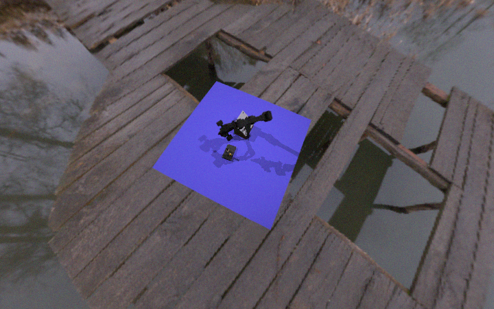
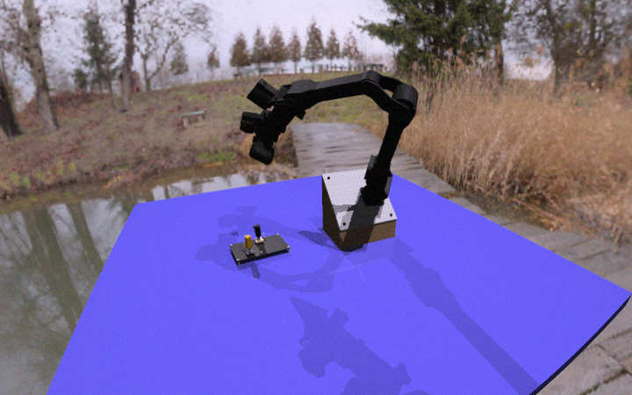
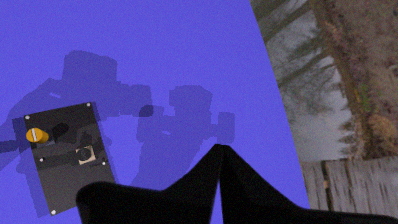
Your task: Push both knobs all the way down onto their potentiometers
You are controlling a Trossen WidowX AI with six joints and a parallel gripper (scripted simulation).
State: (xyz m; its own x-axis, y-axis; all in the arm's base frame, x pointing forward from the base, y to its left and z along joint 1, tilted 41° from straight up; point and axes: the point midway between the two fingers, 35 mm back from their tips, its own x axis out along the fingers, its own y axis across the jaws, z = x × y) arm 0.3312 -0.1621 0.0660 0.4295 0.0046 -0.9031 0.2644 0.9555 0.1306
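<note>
Now: the black knob 210 mm below my gripper tip, 90 mm to the left of it and 10 mm ahead of it. Round my gripper tip: orange knob: 210 mm below, 140 mm to the left, 50 mm ahead.
</note>
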